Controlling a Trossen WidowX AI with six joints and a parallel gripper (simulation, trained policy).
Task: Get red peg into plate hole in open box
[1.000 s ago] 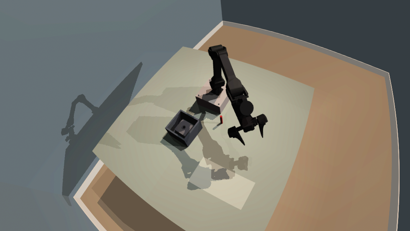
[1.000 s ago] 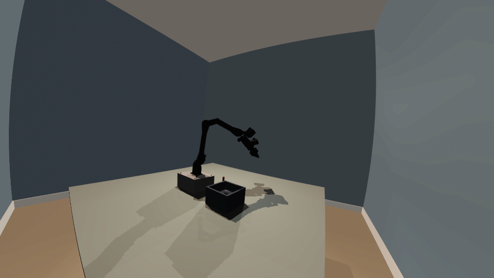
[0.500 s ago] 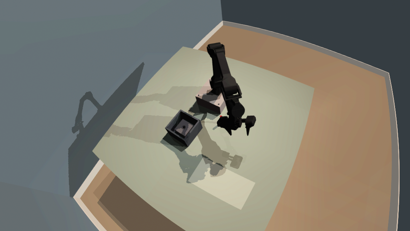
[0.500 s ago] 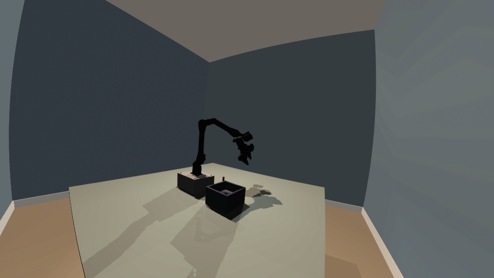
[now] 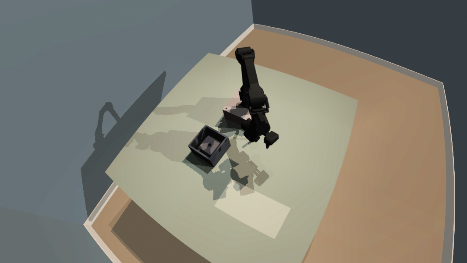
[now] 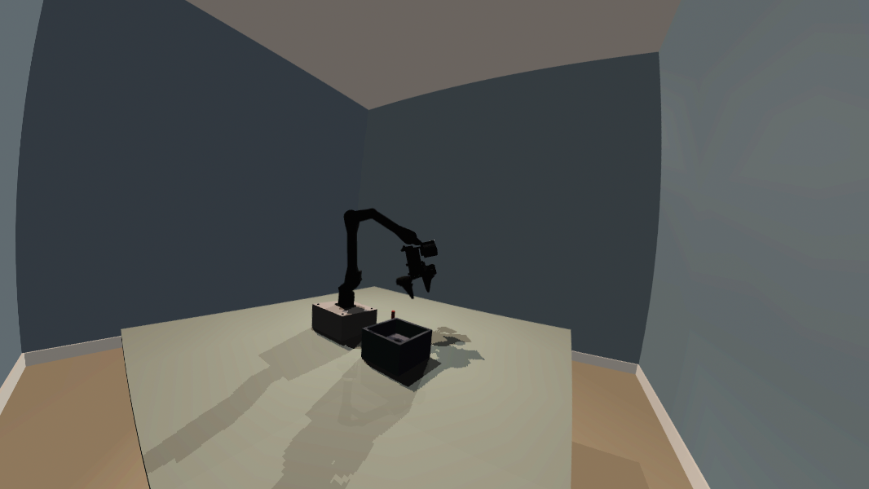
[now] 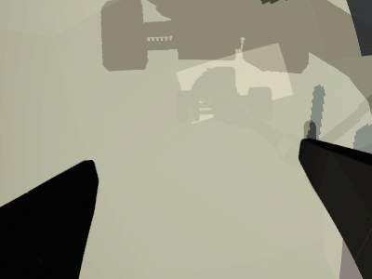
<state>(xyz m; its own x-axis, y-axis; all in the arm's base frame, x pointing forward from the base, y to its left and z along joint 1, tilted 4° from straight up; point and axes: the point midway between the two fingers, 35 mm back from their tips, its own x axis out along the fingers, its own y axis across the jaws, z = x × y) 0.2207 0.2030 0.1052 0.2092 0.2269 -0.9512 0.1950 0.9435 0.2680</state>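
Right now the red peg is 110 mm below my gripper tip, 90 mm to the right of it and 70 mm behind it. The rest, counted from my gripper tip: grey plate: 270 mm to the right, 100 mm below, 100 mm ahead; then dark box: 270 mm to the right, 120 mm below, 100 mm ahead.
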